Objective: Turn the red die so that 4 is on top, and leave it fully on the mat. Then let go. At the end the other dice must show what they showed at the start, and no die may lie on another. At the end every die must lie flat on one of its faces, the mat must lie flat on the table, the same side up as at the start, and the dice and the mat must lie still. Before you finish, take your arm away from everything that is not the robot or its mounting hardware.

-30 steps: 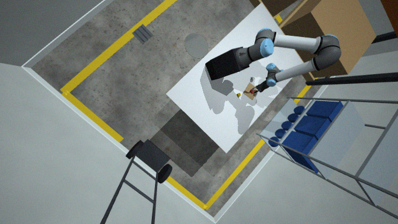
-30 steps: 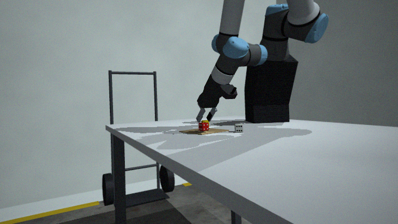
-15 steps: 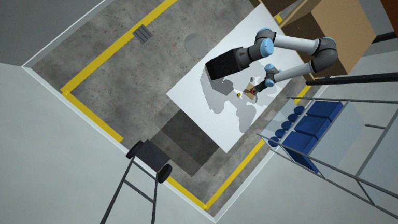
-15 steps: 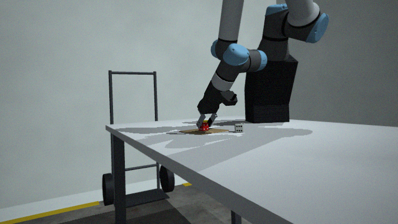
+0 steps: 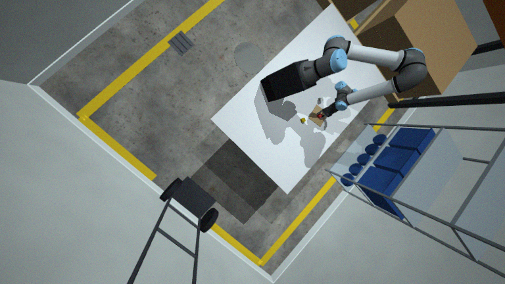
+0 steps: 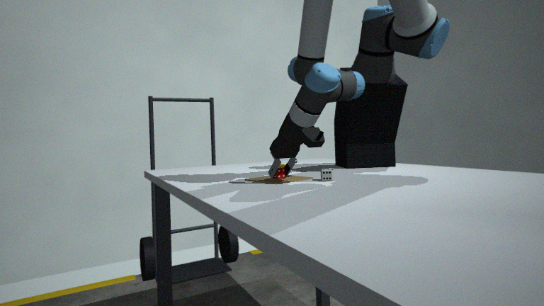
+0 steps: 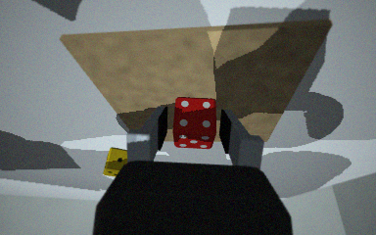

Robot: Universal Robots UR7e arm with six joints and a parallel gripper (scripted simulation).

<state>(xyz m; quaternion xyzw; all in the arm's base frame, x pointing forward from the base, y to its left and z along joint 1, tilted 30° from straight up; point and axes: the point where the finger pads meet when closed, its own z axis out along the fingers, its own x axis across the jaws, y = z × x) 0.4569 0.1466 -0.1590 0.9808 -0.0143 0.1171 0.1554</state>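
The red die is 10 mm to the right of my hand and 10 mm below it. From my hand the other things lie so: yellow die: 150 mm to the right, 80 mm behind, 10 mm below; white die: 100 mm to the left, 90 mm behind, 10 mm below; tan mat: 20 mm below, 10 mm to the right.
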